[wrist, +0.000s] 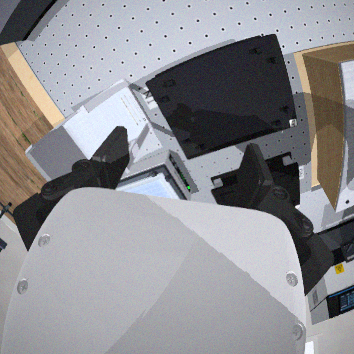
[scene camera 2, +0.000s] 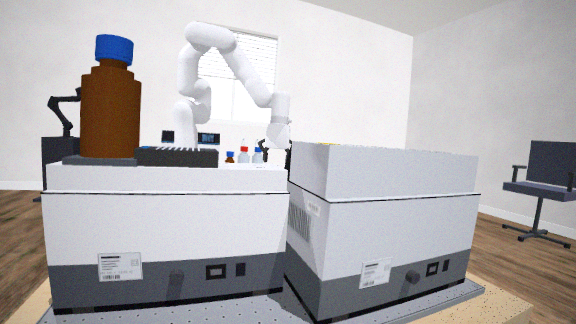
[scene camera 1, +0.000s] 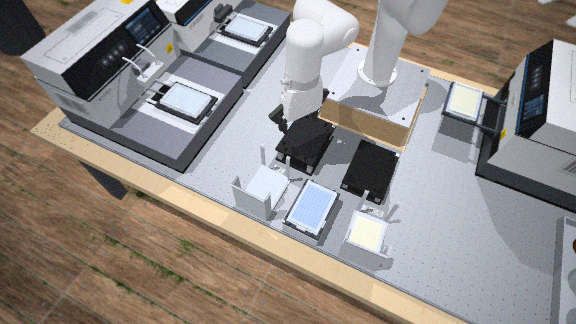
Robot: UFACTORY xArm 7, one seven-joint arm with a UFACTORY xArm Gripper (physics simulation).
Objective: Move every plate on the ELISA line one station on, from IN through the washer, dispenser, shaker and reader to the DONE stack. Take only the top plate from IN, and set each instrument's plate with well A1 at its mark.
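Frame: origin at the arm's base, x ahead, y left, z up, level; millimetres.
Seen in the pictures: gripper, fingertip midpoint: [wrist: 184, 149] [scene camera 2: 275, 163] [scene camera 1: 298, 123]; arm's base, link origin: [scene camera 1: 376, 73].
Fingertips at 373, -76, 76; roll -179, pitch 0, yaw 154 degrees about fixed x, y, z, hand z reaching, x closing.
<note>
Offsets run from my fingertips to a thing's middle, as dx, dy, dz. "pt": to the spot under its first point.
My gripper [scene camera 1: 305, 116] [scene camera 2: 276, 153] [wrist: 184, 149] is open and empty, above the raised black stand [scene camera 1: 306, 141] [wrist: 225, 97]. A blue plate {+139, +135, -102} [scene camera 1: 313, 206] [wrist: 155, 186] lies on a small black-rimmed device. A white-topped stack {+153, -11, -136} [scene camera 1: 268, 184] [wrist: 107, 117] sits in a posted holder to its left in scene camera 1. A yellow plate {+121, +288, -148} [scene camera 1: 367, 231] sits in another posted holder to its right. Pale plates {+65, -352, -64} [scene camera 1: 185, 101] {-306, -398, -63} [scene camera 1: 246, 28] lie on the two left instruments. A yellow plate {-389, +353, -53} [scene camera 1: 464, 101] lies on the right instrument's carrier. Holder labels and A1 marks are too small to read.
A lower black stand [scene camera 1: 371, 169] [wrist: 287, 182] is beside the raised one. The robot's wooden-sided base [scene camera 1: 365, 125] stands behind them. Boxy instruments {pt +135, -533, +99} [scene camera 1: 100, 45] {pt -328, +493, +90} [scene camera 1: 540, 100] flank the bench. A brown bottle {pt -376, -626, +135} [scene camera 2: 110, 110] stands on an instrument in scene camera 2.
</note>
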